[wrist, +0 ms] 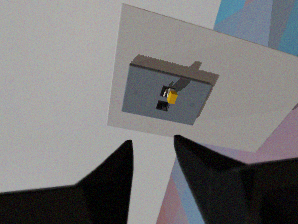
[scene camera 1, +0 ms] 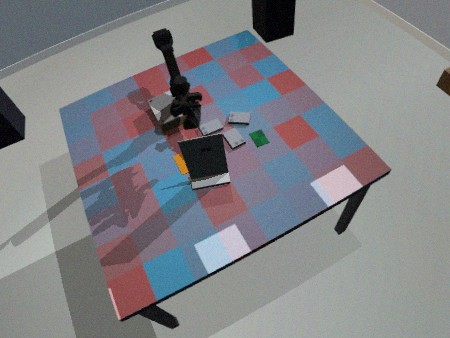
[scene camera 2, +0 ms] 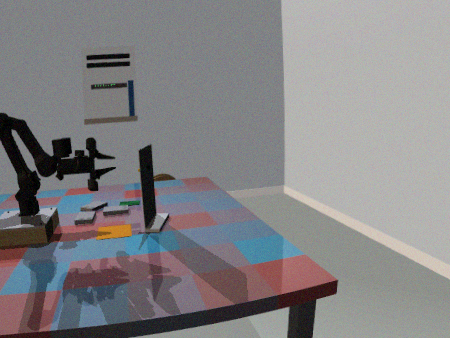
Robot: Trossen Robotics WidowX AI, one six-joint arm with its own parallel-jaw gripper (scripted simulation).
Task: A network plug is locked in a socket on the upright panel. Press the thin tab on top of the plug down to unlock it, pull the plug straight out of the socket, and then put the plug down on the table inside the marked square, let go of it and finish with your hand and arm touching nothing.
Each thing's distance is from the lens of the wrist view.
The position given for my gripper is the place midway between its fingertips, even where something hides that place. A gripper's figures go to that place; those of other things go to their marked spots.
my gripper (wrist: 153,142): 12 cm
upright panel (wrist: 230,90): 25 cm
